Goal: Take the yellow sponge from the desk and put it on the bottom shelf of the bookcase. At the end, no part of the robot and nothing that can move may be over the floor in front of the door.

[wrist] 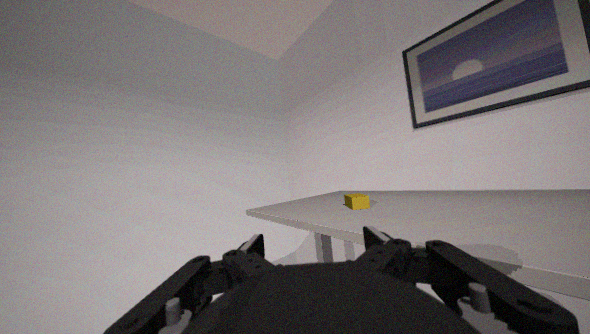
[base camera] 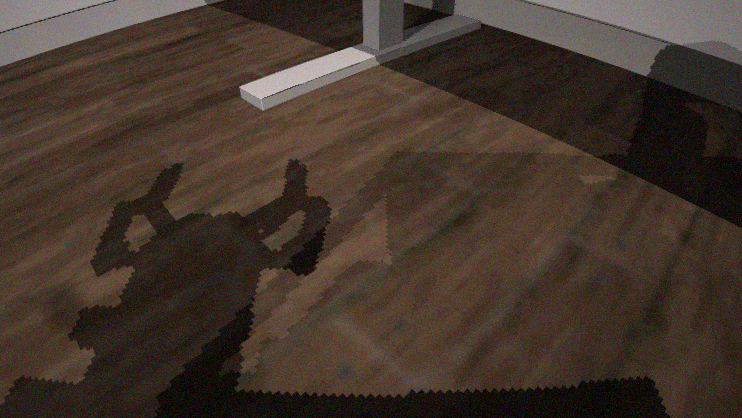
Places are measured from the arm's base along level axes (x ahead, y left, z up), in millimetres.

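Pixels of known places: gripper, fingertip midpoint: (wrist: 313,241).
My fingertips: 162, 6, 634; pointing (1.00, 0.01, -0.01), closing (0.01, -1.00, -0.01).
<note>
Behind a point stands the place of what it marks, as x, y, z.
The yellow sponge (wrist: 357,201) {659, -156, 582} lies on the desk (wrist: 430,215) {507, -305, 553} near its left end, in the wrist view. My gripper (wrist: 313,241) {162, 6, 634} is open and empty, in the lower middle of the wrist view. The sponge lies beyond the fingers, a little to the right of the midline between them, and apart from them. In the base camera view a desk leg (base camera: 383,25) {992, -31, -317} stands on a pale foot bar. The bookcase and the door do not show in either view.
The desk's foot bar (base camera: 311,70) reaches out over the wooden floor (base camera: 467,311) {332, -96, -397}. Walls meet in a corner behind the desk. A framed picture (wrist: 495,60) {770, -812, 1090} hangs on the wall above the desk. Shadows of the arm and gripper fall on the floor.
</note>
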